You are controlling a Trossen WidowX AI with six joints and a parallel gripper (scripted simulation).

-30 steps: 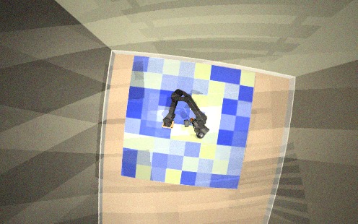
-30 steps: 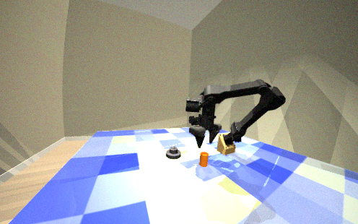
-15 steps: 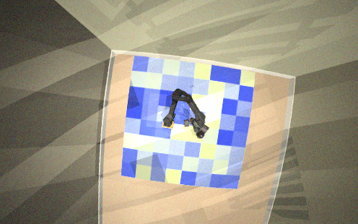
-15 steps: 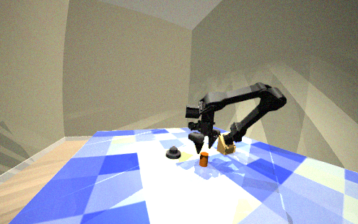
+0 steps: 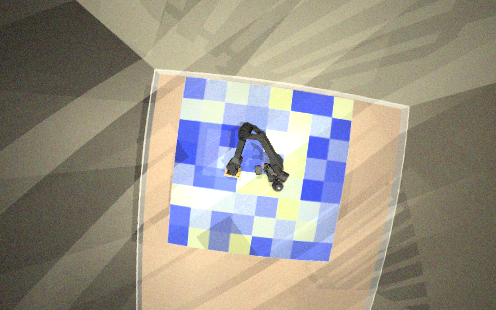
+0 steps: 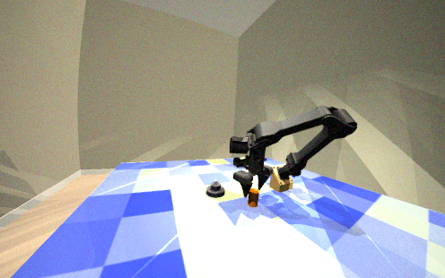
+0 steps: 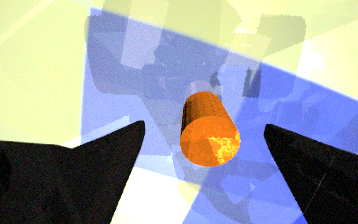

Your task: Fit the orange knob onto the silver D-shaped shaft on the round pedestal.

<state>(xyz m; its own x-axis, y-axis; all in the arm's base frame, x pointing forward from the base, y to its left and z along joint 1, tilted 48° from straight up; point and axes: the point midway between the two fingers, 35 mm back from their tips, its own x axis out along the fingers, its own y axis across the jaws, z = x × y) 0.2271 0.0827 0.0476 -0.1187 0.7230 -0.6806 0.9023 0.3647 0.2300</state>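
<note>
My gripper tip is now right at the orange knob. The rest, counted from my gripper tip: round dark pedestal (12 cm ahead, 12 cm to the right, 2 cm below).
</note>
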